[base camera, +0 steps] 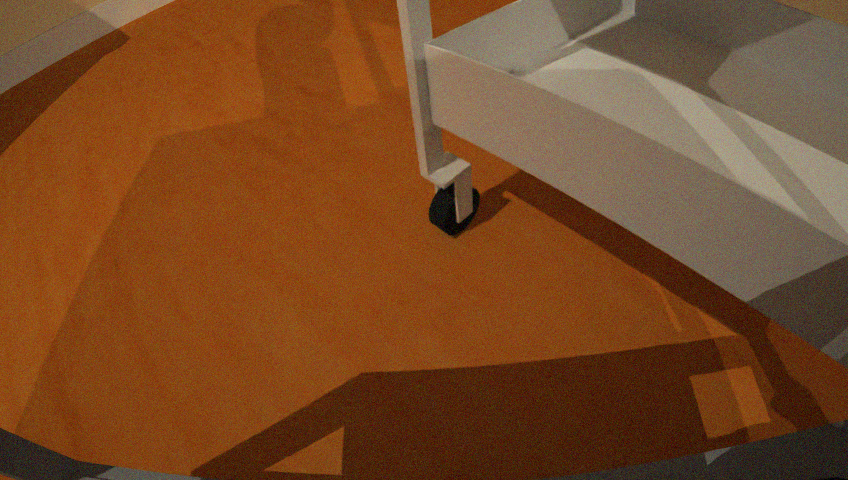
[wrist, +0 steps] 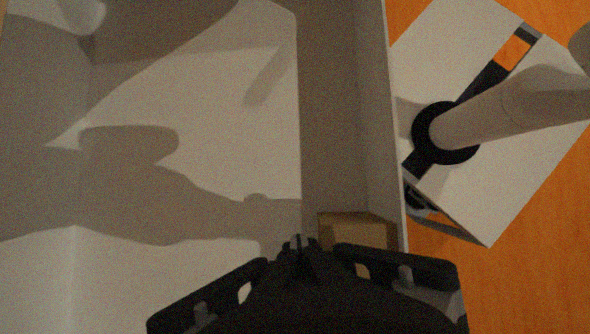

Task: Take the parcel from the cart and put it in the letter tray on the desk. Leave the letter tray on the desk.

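Pixels of known places: gripper, fingertip midpoint: (wrist: 299,245); arm's base, link origin: (wrist: 447,132).
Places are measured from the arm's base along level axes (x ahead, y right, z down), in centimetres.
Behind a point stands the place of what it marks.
The parcel (wrist: 359,234) @[x 32.5, y 12.0, z -32.6 cm], a tan box, lies inside the white cart (base camera: 595,142) @[x 31.2, y 9.5, z 21.6 cm] (wrist: 401,150) against its right side wall in the wrist view, partly hidden behind the gripper. My gripper (wrist: 299,245) @[x 36.8, y 13.7, z -28.9 cm] is shut and empty. In the wrist view its fingertips show just left of the parcel; I cannot tell how high they are above the cart's floor. The letter tray and the desk do not show in either view.
The robot's base (wrist: 450,200) @[x 12.1, y -11.4, z 1.4 cm] and lower arm (wrist: 510,110) @[x 4.2, y 1.8, z -17.9 cm] stand beside the cart's wall in the wrist view. The cart's post and black caster wheel (base camera: 453,209) @[x 40.4, y 1.1, z 35.9 cm] stand on the orange floor (base camera: 267,267) @[x 38.1, y -17.8, z 39.7 cm]. Shadows cross the floor and the cart's inside.
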